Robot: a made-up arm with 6 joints.
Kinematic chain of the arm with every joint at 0, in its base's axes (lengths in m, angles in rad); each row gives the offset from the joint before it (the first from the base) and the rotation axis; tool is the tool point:
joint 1: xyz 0 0 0.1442 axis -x
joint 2: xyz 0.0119 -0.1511 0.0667 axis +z
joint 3: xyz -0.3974 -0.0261 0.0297 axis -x
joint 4: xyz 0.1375 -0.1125 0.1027 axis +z
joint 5: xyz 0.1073 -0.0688 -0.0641 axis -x
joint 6: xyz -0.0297 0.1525 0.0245 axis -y
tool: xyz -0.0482 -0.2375 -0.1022
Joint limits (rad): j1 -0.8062..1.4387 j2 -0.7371..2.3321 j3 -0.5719..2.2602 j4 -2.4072..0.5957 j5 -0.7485..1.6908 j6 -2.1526..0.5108
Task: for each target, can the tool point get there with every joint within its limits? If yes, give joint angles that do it. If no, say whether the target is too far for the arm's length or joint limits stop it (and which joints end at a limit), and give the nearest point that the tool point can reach.
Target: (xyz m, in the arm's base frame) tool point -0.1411 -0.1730 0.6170
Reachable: yes | joints 0.8842 0.2055 0.1956 0.3551 0.2449 -0.4909
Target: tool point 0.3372 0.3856 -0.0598
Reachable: no: joint limits stop it (at a limit: joint 1, joint 2, joint 3, joint 6) | nearest point 0.0508 0.2687 0.0401 | short by 0.325 m
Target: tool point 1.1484 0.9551 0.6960
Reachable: no: too far | nearest point 0.4153 0.2974 0.4892 | short by 1.006 m
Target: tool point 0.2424 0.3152 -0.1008
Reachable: no: joint limits stop it (at a limit: joint 1, joint 2, joint 3, joint 6) | nearest point 0.0419 0.2558 0.0103 | short by 0.237 m
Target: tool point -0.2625 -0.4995 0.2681
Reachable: yes | joints -0.3673 0.9133 1.8111 -0.6719 -0.1871 -0.9636
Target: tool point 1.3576 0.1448 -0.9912
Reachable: no: too far | nearest point 0.4417 -0.1955 -0.1290 | short by 1.303 m
